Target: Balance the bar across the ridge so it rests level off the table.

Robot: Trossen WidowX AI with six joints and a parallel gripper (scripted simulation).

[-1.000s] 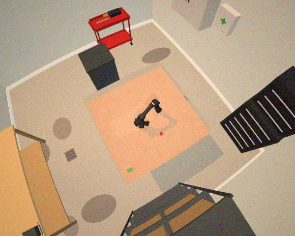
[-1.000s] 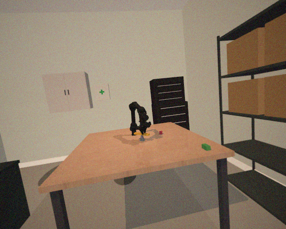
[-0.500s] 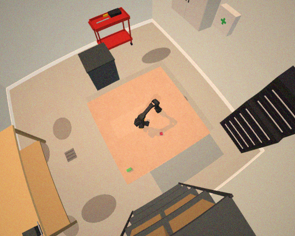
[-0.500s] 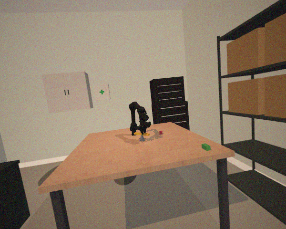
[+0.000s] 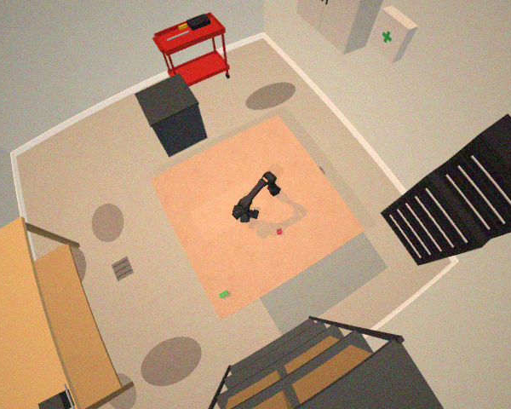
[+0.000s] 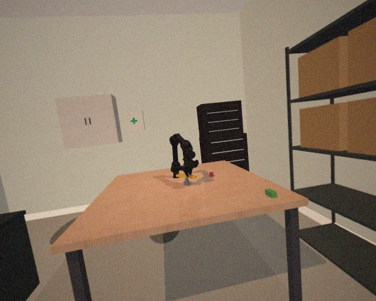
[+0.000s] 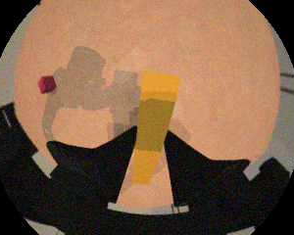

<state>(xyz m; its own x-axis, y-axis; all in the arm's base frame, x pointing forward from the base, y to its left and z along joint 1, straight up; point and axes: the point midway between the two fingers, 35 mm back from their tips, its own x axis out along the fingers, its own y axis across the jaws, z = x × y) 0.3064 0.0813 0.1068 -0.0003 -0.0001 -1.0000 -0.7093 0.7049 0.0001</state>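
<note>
The yellow bar is 2 cm to the right of my gripper tip and 2 cm behind it. Round my gripper tip: green block (43 cm ahead, 42 cm to the left, 6 cm below); red block (23 cm to the left, 16 cm behind, 6 cm below).
</note>
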